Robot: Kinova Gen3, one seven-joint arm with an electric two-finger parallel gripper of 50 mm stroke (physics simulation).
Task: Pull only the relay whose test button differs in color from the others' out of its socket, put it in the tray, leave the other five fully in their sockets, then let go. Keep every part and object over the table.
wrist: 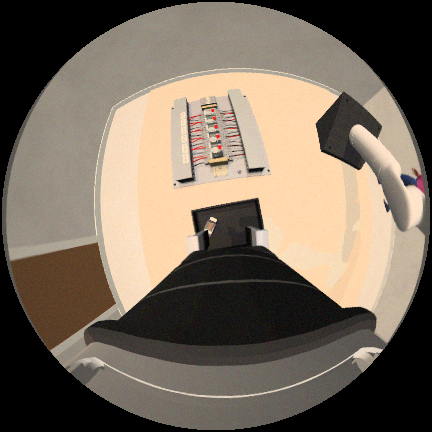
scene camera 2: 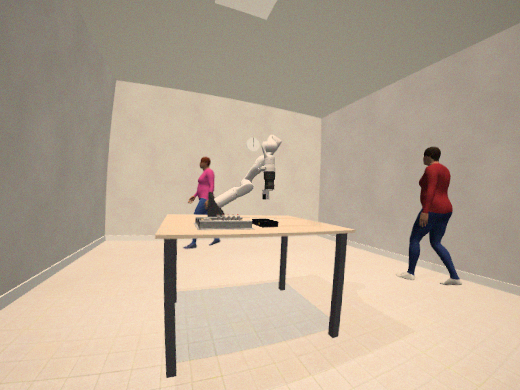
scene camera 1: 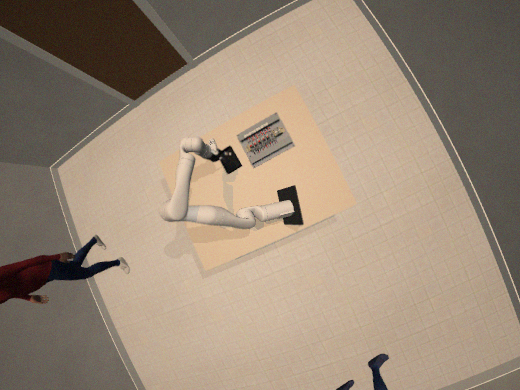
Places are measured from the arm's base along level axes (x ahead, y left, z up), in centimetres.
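Pixels of known places: gripper, fingertip midpoint: (wrist: 226, 236) (scene camera 2: 265, 199) (scene camera 1: 221, 155); arm's base at its link origin: (wrist: 357, 136) (scene camera 2: 217, 203) (scene camera 1: 289, 207).
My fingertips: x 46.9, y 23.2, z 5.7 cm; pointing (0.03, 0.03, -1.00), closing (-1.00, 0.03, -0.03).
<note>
For each thing: its middle in the pictures, then the offset to it from my fingertips. Level surfaces: height alone.
- black tray at the middle of its body: (wrist: 228, 226) (scene camera 2: 264, 222) (scene camera 1: 229, 159) dx -0.1, dy +0.2, dz -15.2 cm
- small relay at the middle of its body: (wrist: 209, 226) dx +4.4, dy -0.4, dz -15.2 cm
- table at its surface level: dz -16.9 cm
My gripper (scene camera 1: 216, 156) (scene camera 2: 266, 195) (wrist: 226, 236) is open and empty, above the black tray (scene camera 1: 233, 167) (scene camera 2: 265, 223) (wrist: 227, 204). A small relay (wrist: 210, 225) with a pale end and a brownish side lies in the tray, near its left wall in the wrist view, beside the left finger. Its test button cannot be made out. Five relays with red test buttons stand in a row in the sockets of the grey panel (scene camera 1: 257, 163) (scene camera 2: 225, 225) (wrist: 182, 183); one of them is the relay (wrist: 215, 149) nearest the tray. The dark socket at the row's near end shows no relay.
Grey wire ducts (wrist: 181, 140) (wrist: 248, 131) flank the relay row, with red and black wires between. The arm's black base plate (scene camera 1: 298, 216) (wrist: 332, 127) stands on the table (scene camera 1: 320, 165) (scene camera 2: 310, 227), off to the panel's right in the wrist view. Two people stand beyond the table.
</note>
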